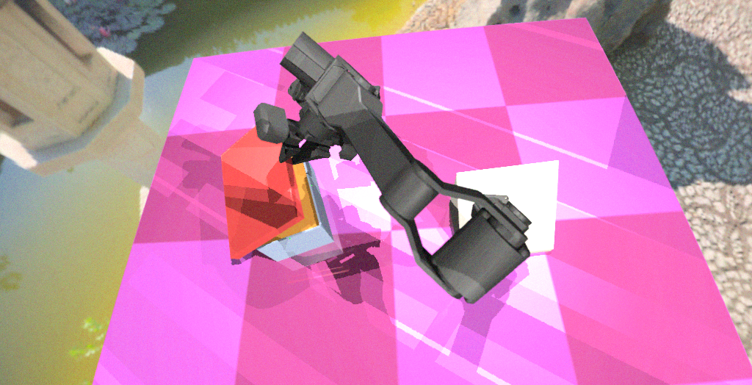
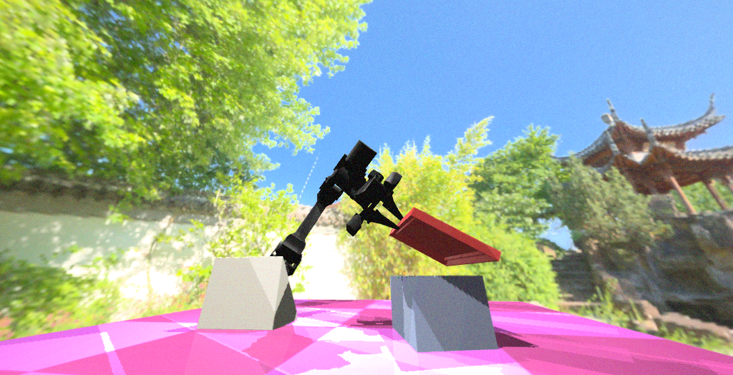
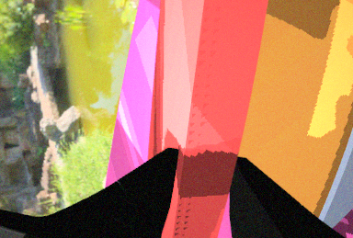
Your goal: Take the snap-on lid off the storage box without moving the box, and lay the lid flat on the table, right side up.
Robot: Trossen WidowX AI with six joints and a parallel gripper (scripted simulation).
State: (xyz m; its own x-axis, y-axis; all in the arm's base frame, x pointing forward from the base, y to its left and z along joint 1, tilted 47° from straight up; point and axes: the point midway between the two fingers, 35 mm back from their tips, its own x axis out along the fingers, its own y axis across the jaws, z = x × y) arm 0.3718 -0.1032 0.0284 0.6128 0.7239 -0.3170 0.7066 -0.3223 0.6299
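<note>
Now: the lid 70 mm ahead of my gripper tip, 20 mm to the left of it and 30 mm below it. The rest, counted from my gripper tip: grey storage box (50 mm ahead, 20 mm to the left, 160 mm below).
</note>
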